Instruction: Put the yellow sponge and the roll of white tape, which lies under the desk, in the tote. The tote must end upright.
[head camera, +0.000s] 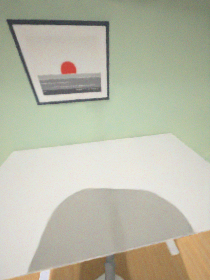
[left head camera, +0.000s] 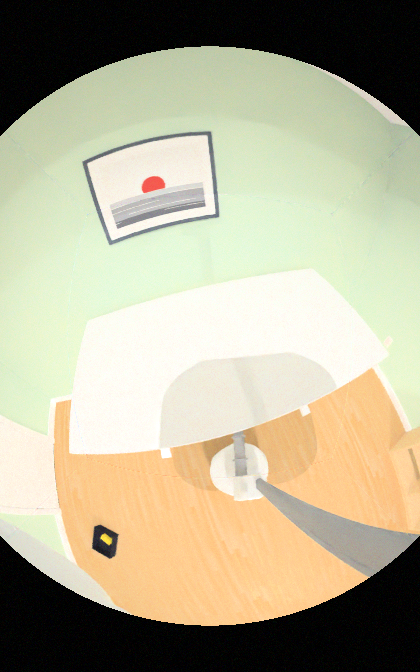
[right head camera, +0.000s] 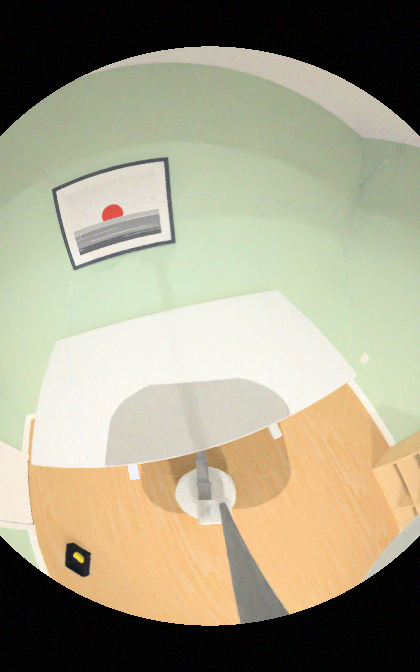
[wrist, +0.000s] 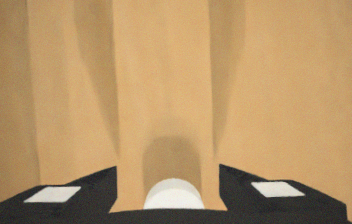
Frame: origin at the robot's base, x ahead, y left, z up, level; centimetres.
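Seen in the pictures: gripper, between the fingertips: (wrist: 168, 180).
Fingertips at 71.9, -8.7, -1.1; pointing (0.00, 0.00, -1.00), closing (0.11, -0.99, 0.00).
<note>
A point is followed by its place in that frame, as x, y, z.
The roll of white tape (wrist: 174, 195) {71.1, -9.3, -0.3} stands on the floor at the bottom of the wrist view, its upper side showing and its lower part hidden by the gripper body. My gripper (wrist: 168, 180) {71.9, -8.7, -1.1} is open, with one black finger on each side of the tape and a gap to both. The yellow sponge (left head camera: 106, 539) (right head camera: 78, 557) lies in the black tote (left head camera: 102, 552) (right head camera: 75, 569), which stands upright on the floor at the lower left of both side head views. The white desk (head camera: 125, 165) {65.0, -10.3, 92.2} (left head camera: 250, 320) (right head camera: 200, 335) hides the gripper and tape from the head cameras.
My grey arm (head camera: 110, 261) {24.6, -0.2, 32.6} (left head camera: 240, 460) (right head camera: 203, 475) reaches in under the desk's front edge. White desk feet (left head camera: 166, 453) (right head camera: 133, 472) show below that edge. A wooden shelf unit (left head camera: 400, 452) (right head camera: 382, 467) stands at the right. A framed picture hangs on the green wall.
</note>
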